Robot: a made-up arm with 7 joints. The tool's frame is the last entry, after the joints.
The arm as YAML. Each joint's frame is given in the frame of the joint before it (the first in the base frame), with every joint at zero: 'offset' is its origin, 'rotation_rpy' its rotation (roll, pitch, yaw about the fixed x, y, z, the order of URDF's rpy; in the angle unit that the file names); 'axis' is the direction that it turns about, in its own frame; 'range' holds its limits. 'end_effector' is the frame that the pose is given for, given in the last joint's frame.
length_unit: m
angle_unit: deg
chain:
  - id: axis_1
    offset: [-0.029, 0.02, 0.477]
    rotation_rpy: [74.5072, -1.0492, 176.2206]
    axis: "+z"
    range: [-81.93, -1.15]
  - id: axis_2
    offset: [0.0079, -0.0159, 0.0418]
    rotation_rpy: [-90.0, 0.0, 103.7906]
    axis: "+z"
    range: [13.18, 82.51]
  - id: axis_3
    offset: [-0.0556, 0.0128, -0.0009]
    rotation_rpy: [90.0, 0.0, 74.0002]
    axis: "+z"
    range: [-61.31, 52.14]
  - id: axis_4
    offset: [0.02, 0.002, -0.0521]
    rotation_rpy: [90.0, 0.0, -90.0]
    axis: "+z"
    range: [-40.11, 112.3]
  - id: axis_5
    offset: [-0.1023, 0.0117, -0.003]
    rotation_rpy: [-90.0, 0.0, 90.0]
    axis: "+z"
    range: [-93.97, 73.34]
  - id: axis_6
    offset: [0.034, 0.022, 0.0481]
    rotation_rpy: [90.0, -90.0, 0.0]
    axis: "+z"
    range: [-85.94, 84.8]
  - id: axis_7
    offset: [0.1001, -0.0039, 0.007]
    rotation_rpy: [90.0, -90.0, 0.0]
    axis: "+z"
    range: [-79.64, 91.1]
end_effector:
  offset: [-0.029, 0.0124, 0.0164]
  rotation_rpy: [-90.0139, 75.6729, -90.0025]
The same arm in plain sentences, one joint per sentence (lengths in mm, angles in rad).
The arm has seven revolute joints in a row. What follows holds with every joint at zero, and every direction is one of the base frame's. The first joint lies 29.0 mm along -x and 20.0 mm along +y and 477.0 mm along +z from the base frame's origin and turns about the direction (0.068403, 0.961235, 0.26711), from -1.4299 to -0.0201 rad. The second joint lies 5.0 mm along -x and 45.0 mm along +y and 4.0 mm along -z from the first joint and turns about the direction (0.968889, -0.0002, -0.247497), from 0.2300 to 1.4401 rad. The third joint lies 15.0 mm along -x and 3.0 mm along +y and 55.0 mm along -z from the second joint and turns about the direction (0.247497, -0.0001, 0.968889), from -1.0701 to 0.9100 rad. The fourth joint lies 11.0 mm along -x and 20.0 mm along -y and 51.0 mm along -z from the third joint and turns about the direction (0.0002, 1, 0), from -0.7001 to 1.9600 rad. The fifth joint lies 102.0 mm along +x and 3.0 mm along -y and 14.0 mm along -z from the fourth joint and turns about the direction (0.968889, -0.0002, -0.247497), from -1.6401 to 1.2800 rad. The sixth joint lies 55.0 mm along +x and 22.0 mm along -y and 21.0 mm along +z from the fifth joint and turns about the direction (0.0002, 1, 0), from -1.4999 to 1.4800 rad. The seventh joint lies 98.0 mm along +x and 7.0 mm along +y and 21.0 mm along -z from the sixth joint and turns about the direction (0.247497, -0.0001, 0.968889), from -1.3900 to 1.5900 rad. The tool frame, which is the frame that the pose is given for, lies 8.0 mm along -x and 29.0 mm along -y and 19.0 mm along +z from the seventh joint; its axes are the base frame's turned by roll -1.5708, pitch 1.5708 and yaw 0.0000 rad (as in URDF: about the fixed x, then y, then z).
